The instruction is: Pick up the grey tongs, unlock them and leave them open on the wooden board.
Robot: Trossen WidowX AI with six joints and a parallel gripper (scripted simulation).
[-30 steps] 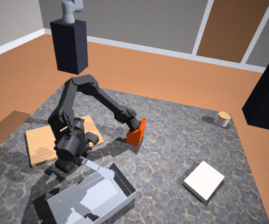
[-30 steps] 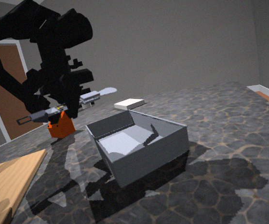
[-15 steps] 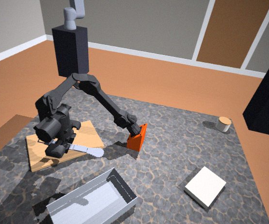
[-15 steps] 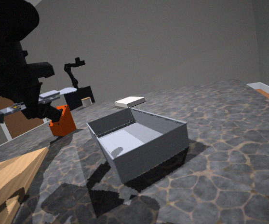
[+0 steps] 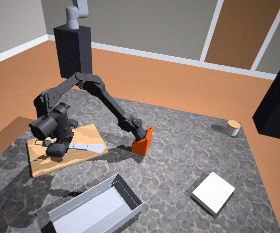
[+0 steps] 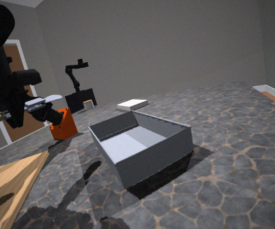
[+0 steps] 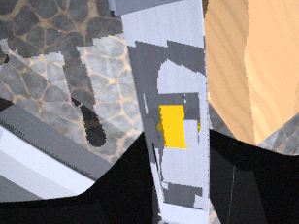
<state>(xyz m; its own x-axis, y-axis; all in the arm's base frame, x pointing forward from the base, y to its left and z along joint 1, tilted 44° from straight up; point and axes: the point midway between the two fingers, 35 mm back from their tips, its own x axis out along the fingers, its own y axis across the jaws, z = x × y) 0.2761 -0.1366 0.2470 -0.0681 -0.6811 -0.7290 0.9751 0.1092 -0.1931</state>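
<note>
Right now the yellow lock piece is 10 mm ahead of my gripper tip, 20 mm to the right of it and 40 mm above it. Also, from my gripper tip: white flat block: 110 mm behind, 660 mm to the left, 140 mm below; then wooden board: 140 mm behind, 90 mm to the right, 140 mm below; then grey roasting tin: 140 mm ahead, 200 mm to the left, 120 mm below.
</note>
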